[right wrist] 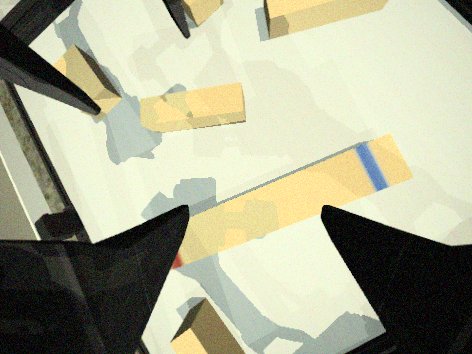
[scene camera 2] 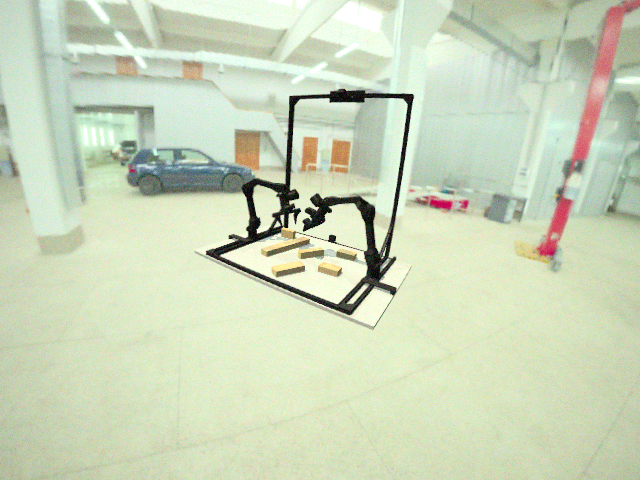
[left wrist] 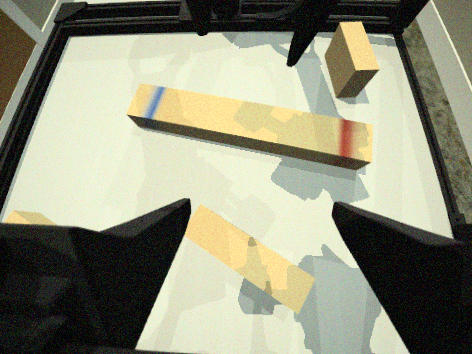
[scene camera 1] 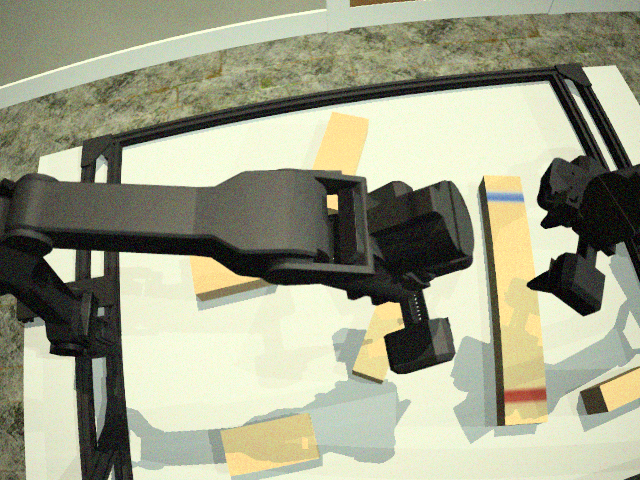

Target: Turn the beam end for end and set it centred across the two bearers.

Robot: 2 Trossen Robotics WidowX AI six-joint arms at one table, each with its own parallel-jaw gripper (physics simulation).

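Places are measured from the left arm's base along level axes (x down, y left, z ahead), in metres.
Where they show: left gripper, fingertip midpoint: (right wrist: 141, 76) (scene camera 2: 307, 229) (left wrist: 261, 206) (scene camera 1: 436, 287); right gripper, fingertip midpoint: (right wrist: 254, 211) (scene camera 2: 289, 225) (left wrist: 242, 48) (scene camera 1: 536, 255); left arm's base, link origin: (scene camera 2: 372, 276) (scene camera 1: 95, 337); right arm's base, link origin: (scene camera 2: 252, 237) (left wrist: 225, 10).
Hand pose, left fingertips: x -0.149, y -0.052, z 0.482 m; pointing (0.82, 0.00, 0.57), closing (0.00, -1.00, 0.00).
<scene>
Things, the pixels of their top centre, and the offset from my left fingertips. "*": a spot on its surface instead.
- long wooden beam, top centre: (right wrist: 263, 210) (scene camera 1: 517, 290) (left wrist: 246, 118) (scene camera 2: 286, 243) dx +0.131, dy +0.007, dz +0.152 m
- narrow block, top centre: (left wrist: 245, 255) (scene camera 1: 388, 318) (right wrist: 188, 104) (scene camera 2: 311, 249) dx +0.125, dy +0.005, dz -0.044 m
- top, surface spot: (scene camera 1: 343, 139) * dx +0.131, dy +0.307, dz -0.049 m
- bottom, surface spot: (scene camera 1: 271, 444) * dx +0.130, dy -0.136, dz -0.227 m
- right edge, surface spot: (scene camera 1: 622, 390) * dx +0.106, dy -0.176, dz +0.258 m
The long wooden beam (scene camera 1: 516, 289) (scene camera 2: 285, 246) (left wrist: 215, 117) (right wrist: 300, 185) lies flat on the table; in scene camera 1 its blue band is at the upper end, its red band at the lower end. Several plain wooden blocks lie apart from it; I cannot tell which two are the bearers. My left gripper (scene camera 1: 413, 310) (left wrist: 261, 206) is open and empty, above a narrow block (scene camera 1: 376, 346) (scene camera 2: 311, 253) (left wrist: 250, 257) (right wrist: 195, 107). Its fingertips are hidden in scene camera 1. My right gripper (scene camera 1: 537, 253) (right wrist: 254, 211) is open and empty, above the beam's right side in scene camera 1.
Other blocks lie at the top (scene camera 1: 343, 139), at the left partly behind the left arm (scene camera 1: 222, 279), at the bottom (scene camera 1: 271, 444) and at the right edge (scene camera 1: 622, 390) of scene camera 1. A black frame (scene camera 1: 336, 98) borders the table.
</scene>
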